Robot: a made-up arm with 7 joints. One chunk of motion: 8 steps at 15 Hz.
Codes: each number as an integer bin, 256 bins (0 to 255) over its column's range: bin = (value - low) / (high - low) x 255, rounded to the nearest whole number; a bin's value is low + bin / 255 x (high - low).
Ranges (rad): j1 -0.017..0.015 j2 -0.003..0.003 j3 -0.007..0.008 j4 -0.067..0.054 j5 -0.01..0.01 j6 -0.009..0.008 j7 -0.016..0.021
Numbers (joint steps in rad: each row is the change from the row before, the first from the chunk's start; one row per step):
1: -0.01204 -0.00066 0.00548 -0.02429 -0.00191 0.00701 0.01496
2: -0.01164 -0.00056 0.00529 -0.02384 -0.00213 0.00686 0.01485
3: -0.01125 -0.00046 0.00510 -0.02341 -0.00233 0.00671 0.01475
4: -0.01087 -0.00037 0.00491 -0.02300 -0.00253 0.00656 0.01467
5: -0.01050 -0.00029 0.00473 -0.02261 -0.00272 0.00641 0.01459
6: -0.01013 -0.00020 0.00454 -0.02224 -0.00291 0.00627 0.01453
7: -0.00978 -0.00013 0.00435 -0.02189 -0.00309 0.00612 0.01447
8: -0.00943 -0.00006 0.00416 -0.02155 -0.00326 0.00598 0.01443
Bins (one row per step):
1: 40 99 212 90 103 240 213
2: 43 104 209 91 100 238 213
3: 46 108 206 92 98 236 212
4: 49 112 202 93 95 233 211
5: 52 115 199 94 93 231 211
6: 55 119 196 94 90 229 210
7: 58 122 193 95 88 227 210
8: 60 125 190 96 86 225 210

